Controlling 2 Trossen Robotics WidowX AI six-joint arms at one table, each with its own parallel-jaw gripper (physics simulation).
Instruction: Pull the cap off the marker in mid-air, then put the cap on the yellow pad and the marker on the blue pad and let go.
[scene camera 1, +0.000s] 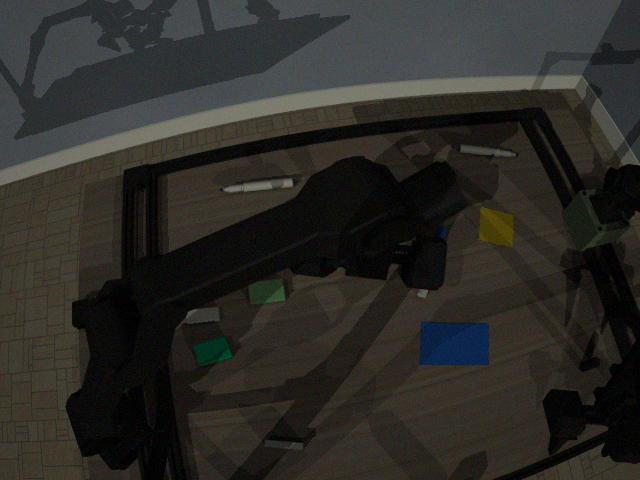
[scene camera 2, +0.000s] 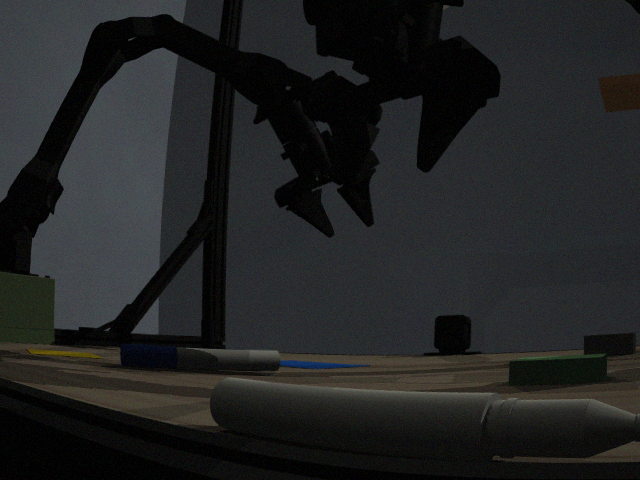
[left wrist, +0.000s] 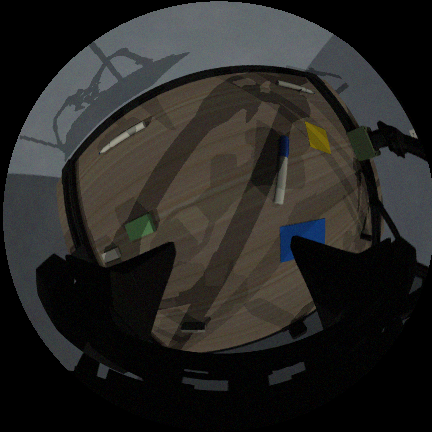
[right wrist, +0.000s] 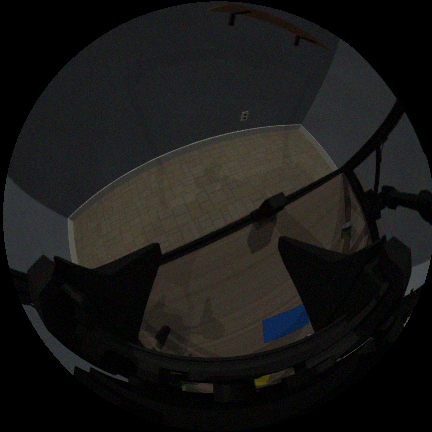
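Pixels of known places: left gripper, fingertip midpoint: (scene camera 2: 381, 178) (left wrist: 234, 245); right gripper, fingertip midpoint: (scene camera 1: 576, 453) (scene camera 2: 350, 231) (right wrist: 219, 246); left arm's base, link origin: (scene camera 1: 111, 429) (right wrist: 376, 202); right arm's base, link origin: (scene camera 1: 605, 208) (scene camera 2: 11, 275) (left wrist: 372, 140).
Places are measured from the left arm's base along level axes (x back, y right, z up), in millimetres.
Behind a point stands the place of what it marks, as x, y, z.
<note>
The marker (scene camera 2: 232, 359) @(-574, 194, -44) (left wrist: 281, 182) @(-571, 203, -36) lies on the table with its blue cap (scene camera 1: 442, 233) @(-655, 178, -35) (scene camera 2: 148, 356) @(-643, 170, -44) (left wrist: 284, 146) @(-641, 179, -35) on. In scene camera 1 the left arm hides most of it. The yellow pad (scene camera 1: 496, 227) @(-753, 256, -53) (scene camera 2: 62, 353) @(-754, 253, -53) (left wrist: 318, 137) @(-754, 257, -53) lies beyond the cap end, and the blue pad (scene camera 1: 454, 344) @(-506, 318, -53) (scene camera 2: 323, 364) @(-485, 314, -53) (left wrist: 305, 230) @(-524, 309, -53) (right wrist: 285, 324) @(-514, 323, -53) beyond the other end. Both pads are bare. My left gripper (left wrist: 234, 245) @(-458, 145, 102) is open and empty, above the table near the marker. My right gripper (scene camera 2: 351, 230) @(-422, 552, 128) (right wrist: 219, 246) @(-422, 552, 128) is open and empty, high above the table.
Two whitish markers (scene camera 1: 258, 185) @(-510, -146, -37) (scene camera 1: 488, 150) @(-898, 150, -36) lie near the table's far edge. A light green block (scene camera 1: 266, 291) @(-369, 13, -39) (left wrist: 140, 227) @(-375, 17, -39), a grey block (scene camera 1: 203, 315) @(-263, -39, -42) (left wrist: 111, 255) @(-269, -35, -42) and a teal block (scene camera 1: 212, 351) @(-229, 18, -39) lie at left in scene camera 1. A slim block (scene camera 1: 284, 443) @(-194, 211, -32) (left wrist: 193, 326) @(-198, 211, -43) lies lower down.
</note>
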